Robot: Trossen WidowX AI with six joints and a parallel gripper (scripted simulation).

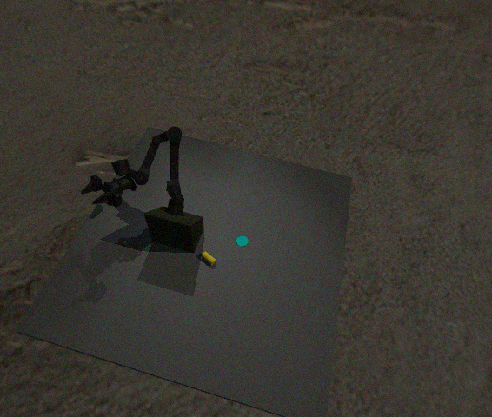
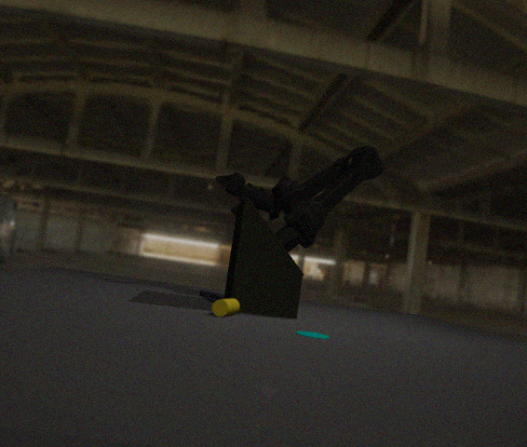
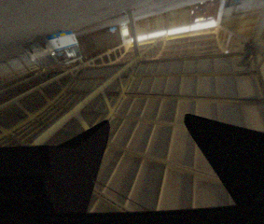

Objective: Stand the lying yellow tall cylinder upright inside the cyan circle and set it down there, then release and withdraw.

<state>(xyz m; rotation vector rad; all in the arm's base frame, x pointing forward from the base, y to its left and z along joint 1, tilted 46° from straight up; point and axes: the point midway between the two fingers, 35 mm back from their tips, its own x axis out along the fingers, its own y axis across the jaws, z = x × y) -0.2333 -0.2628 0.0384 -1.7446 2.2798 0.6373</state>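
Now: gripper tip 490 mm short of the yellow tall cylinder, 110 mm to the right of it and 320 mm above it. Round my gripper tip: cyan circle 600 mm ahead, 270 mm to the left, 340 mm below.
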